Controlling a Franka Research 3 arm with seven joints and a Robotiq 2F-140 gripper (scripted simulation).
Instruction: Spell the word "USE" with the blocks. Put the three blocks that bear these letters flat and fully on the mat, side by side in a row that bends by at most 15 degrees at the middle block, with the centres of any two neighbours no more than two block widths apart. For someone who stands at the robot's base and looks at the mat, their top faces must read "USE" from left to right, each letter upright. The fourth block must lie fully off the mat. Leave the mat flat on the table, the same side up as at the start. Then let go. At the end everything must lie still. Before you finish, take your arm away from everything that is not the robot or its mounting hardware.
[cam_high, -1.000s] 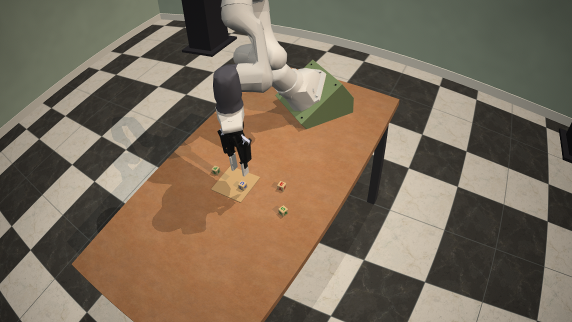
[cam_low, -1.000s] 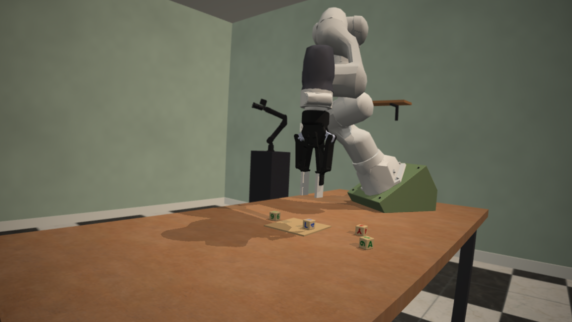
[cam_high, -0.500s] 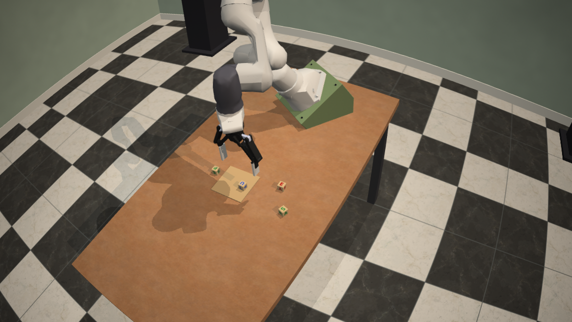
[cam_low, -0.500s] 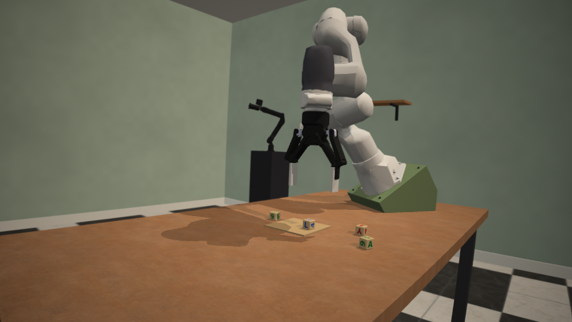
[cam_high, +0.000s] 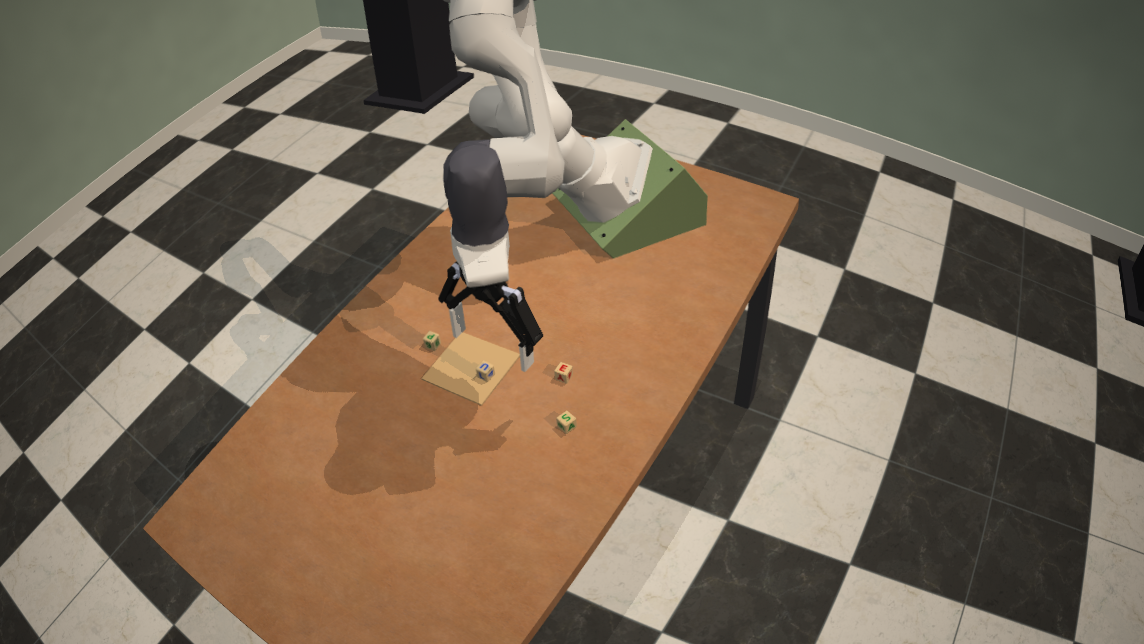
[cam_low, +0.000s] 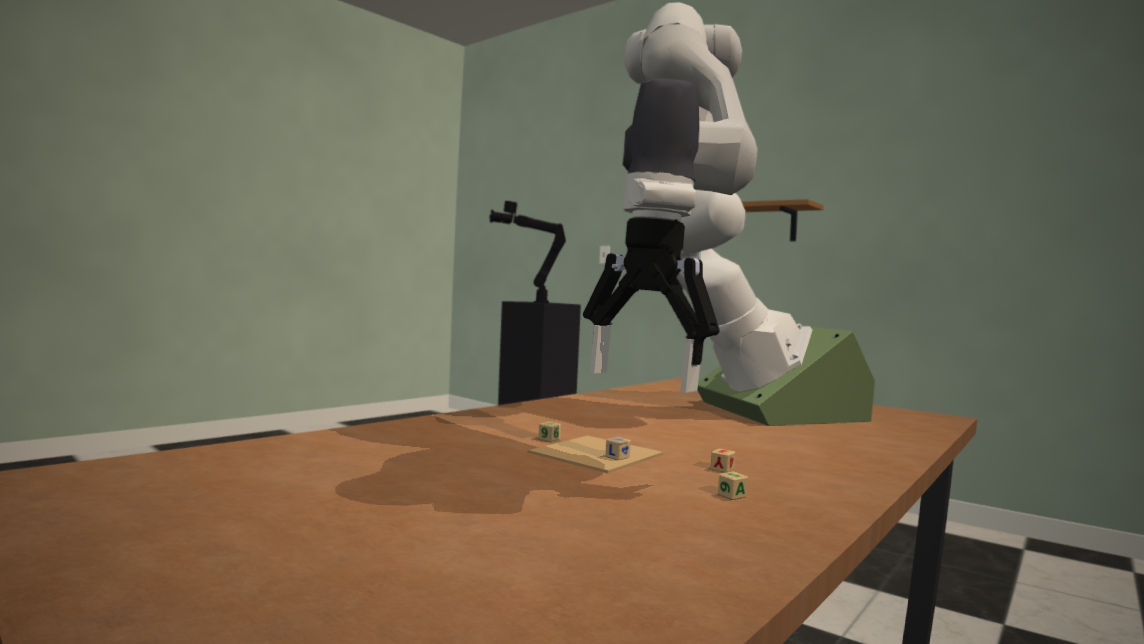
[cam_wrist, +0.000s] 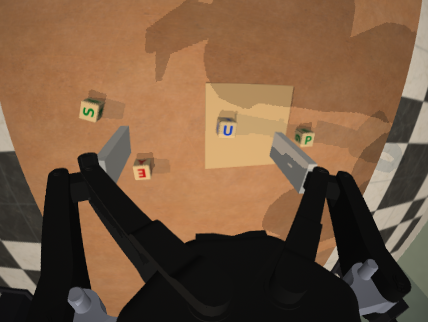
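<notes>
Right now the S block is 1 cm ahead of my hand, 14 cm to the left of it and 12 cm below it. The rest, counted from my hand: U block (2 cm behind, 5 cm to the right, 11 cm below); E block (9 cm behind, 8 cm to the left, 12 cm below); mat (3 cm behind, 9 cm to the right, 13 cm below).
</notes>
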